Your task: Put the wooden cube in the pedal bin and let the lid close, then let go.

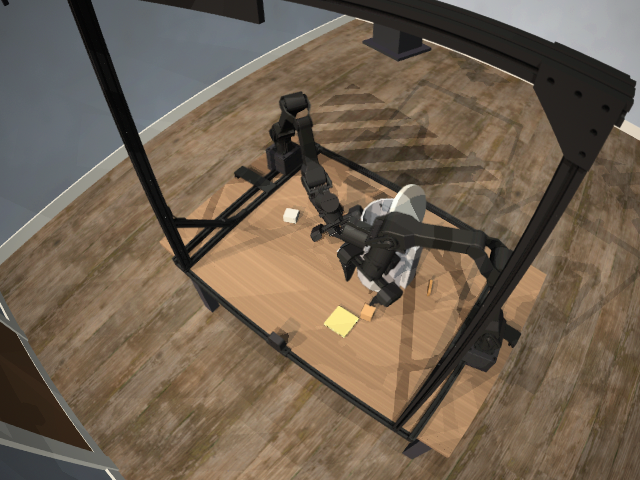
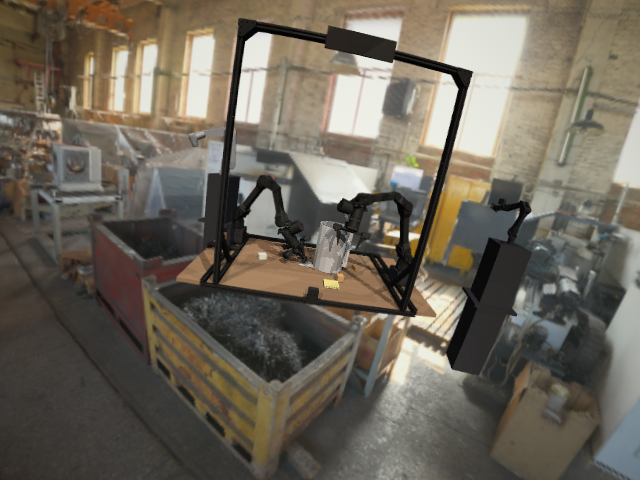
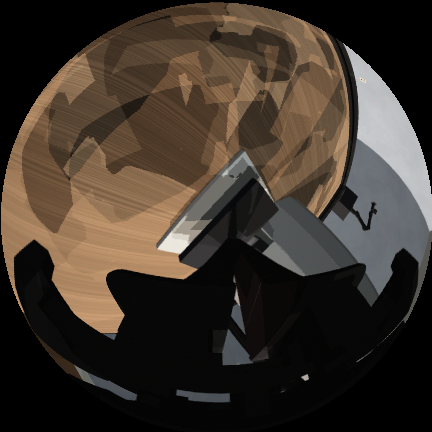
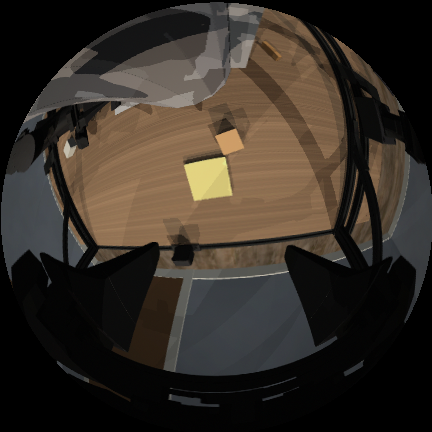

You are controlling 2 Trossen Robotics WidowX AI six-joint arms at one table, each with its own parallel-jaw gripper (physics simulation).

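Frame: origin at the left arm's base, x ahead, y left, z up, level; centimetres.
Where they show: left gripper, between the fingertips: (image 2: 304, 258) (image 3: 232, 244); right gripper, between the fingertips: (image 1: 359, 293) (image 2: 346, 247) (image 4: 224, 251); left arm's base, origin of its link: (image 1: 283, 147) (image 2: 237, 227); right arm's base, origin of its link: (image 1: 485, 342) (image 2: 401, 268).
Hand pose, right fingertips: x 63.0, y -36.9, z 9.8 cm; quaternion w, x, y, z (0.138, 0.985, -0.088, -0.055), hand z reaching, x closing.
Each offset is from my right fingertips to the top centre of the thing. "spot": to the spot under its first point. Level surfaces: height alone.
The wooden cube {dx +0.9, dy +5.1, dz -16.8 cm} (image 1: 368, 312) (image 2: 340, 276) (image 4: 228, 141) lies on the table {dz -20.1 cm} (image 1: 270, 267) in front of the pedal bin {dx -5.1, dy +21.2, dz +5.4 cm} (image 1: 408, 269) (image 2: 330, 252) (image 4: 160, 72). The bin's round lid {dx -0.5, dy +21.0, dz +19.9 cm} (image 1: 409, 202) stands open. My left gripper (image 1: 318, 233) (image 2: 291, 250) (image 3: 232, 244) is shut and empty, with its tips down on the bin's grey pedal {spot: dx -19.6, dy +22.9, dz -19.9 cm} (image 3: 217, 201). My right gripper (image 1: 366, 283) (image 2: 339, 233) (image 4: 224, 251) is open and empty. It hangs beside the bin's front, a little above and behind the cube.
A flat yellow pad {dx -3.9, dy -1.7, dz -19.2 cm} (image 1: 341, 321) (image 2: 330, 284) (image 4: 208, 177) lies right next to the cube. A white cube {dx -42.9, dy +18.8, dz -17.4 cm} (image 1: 290, 215) (image 2: 262, 255) (image 4: 69, 149) sits at the far left of the table. A small wooden stick {dx +11.4, dy +24.8, dz -17.8 cm} (image 1: 430, 287) (image 4: 271, 50) lies to the right of the bin. A black frame surrounds the table.
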